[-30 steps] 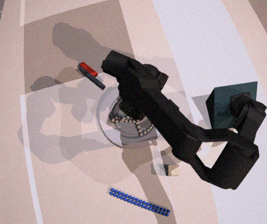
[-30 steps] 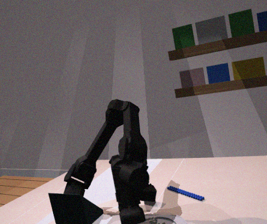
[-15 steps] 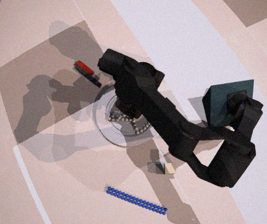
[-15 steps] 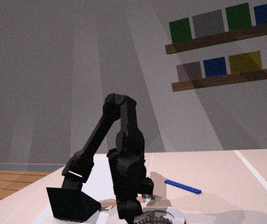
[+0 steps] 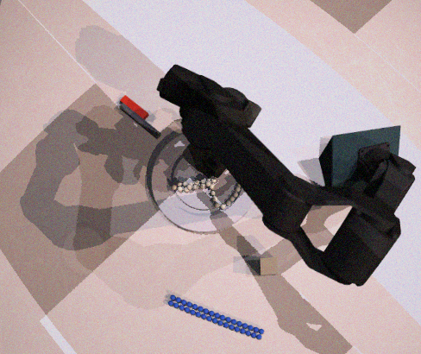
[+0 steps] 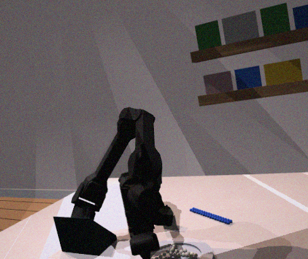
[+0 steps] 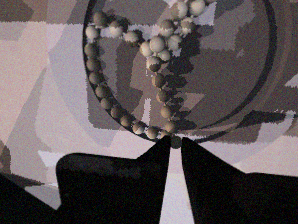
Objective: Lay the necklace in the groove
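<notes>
The round bead board lies 5 cm ahead of my gripper tip, 4 cm to the left of it and 1 cm below it. From my gripper tip the other things lie so: small beige cube: 22 cm to the left, 3 cm behind; grey block: 16 cm ahead, 13 cm to the right, 1 cm below.
</notes>
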